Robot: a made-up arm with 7 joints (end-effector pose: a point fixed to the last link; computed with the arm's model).
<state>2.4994 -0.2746 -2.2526 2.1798 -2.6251 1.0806 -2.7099</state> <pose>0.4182 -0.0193 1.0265 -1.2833 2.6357 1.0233</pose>
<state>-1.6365 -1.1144 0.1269 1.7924 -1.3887 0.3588 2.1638</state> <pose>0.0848 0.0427 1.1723 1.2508 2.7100 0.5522</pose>
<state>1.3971 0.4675 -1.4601 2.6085 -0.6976 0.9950 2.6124</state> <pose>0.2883 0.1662 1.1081 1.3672 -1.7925 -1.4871</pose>
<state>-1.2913 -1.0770 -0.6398 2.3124 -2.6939 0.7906 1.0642</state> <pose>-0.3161 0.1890 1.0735 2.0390 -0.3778 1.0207</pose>
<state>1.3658 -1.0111 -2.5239 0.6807 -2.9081 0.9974 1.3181</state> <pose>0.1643 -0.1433 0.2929 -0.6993 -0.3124 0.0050</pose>
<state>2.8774 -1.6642 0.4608 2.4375 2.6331 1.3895 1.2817</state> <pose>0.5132 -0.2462 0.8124 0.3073 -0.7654 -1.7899</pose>
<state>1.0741 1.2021 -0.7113 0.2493 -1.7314 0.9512 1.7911</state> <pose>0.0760 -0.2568 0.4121 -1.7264 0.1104 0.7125</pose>
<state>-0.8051 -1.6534 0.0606 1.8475 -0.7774 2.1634 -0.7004</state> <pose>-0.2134 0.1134 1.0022 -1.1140 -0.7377 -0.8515</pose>
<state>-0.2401 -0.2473 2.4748 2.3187 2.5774 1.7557 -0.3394</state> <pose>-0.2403 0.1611 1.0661 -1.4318 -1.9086 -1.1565</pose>
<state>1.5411 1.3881 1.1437 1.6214 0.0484 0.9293 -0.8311</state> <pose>-0.3849 0.1968 0.4740 1.0439 1.3534 2.4999</pose>
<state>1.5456 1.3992 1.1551 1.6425 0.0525 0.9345 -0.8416</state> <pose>-0.3871 0.1996 0.4776 1.0767 1.3559 2.4904</pose>
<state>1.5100 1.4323 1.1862 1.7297 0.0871 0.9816 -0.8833</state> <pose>-0.3786 0.2335 0.4896 1.2031 1.3377 2.4084</pose>
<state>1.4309 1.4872 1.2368 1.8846 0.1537 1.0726 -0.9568</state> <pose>-0.3465 0.2983 0.5083 1.4285 1.2734 2.2451</pose>
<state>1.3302 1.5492 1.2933 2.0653 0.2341 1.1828 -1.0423</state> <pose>-0.2858 0.3687 0.5261 1.6907 1.1484 2.0422</pose>
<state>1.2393 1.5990 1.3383 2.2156 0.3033 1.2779 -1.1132</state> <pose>-0.2171 0.4175 0.5370 1.9020 0.9973 1.8673</pose>
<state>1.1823 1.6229 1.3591 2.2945 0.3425 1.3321 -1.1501</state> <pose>-0.1719 0.4388 0.5413 2.0082 0.8946 1.7725</pose>
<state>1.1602 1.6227 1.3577 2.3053 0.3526 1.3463 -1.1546</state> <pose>-0.1586 0.4435 0.5422 2.0240 0.8700 1.7546</pose>
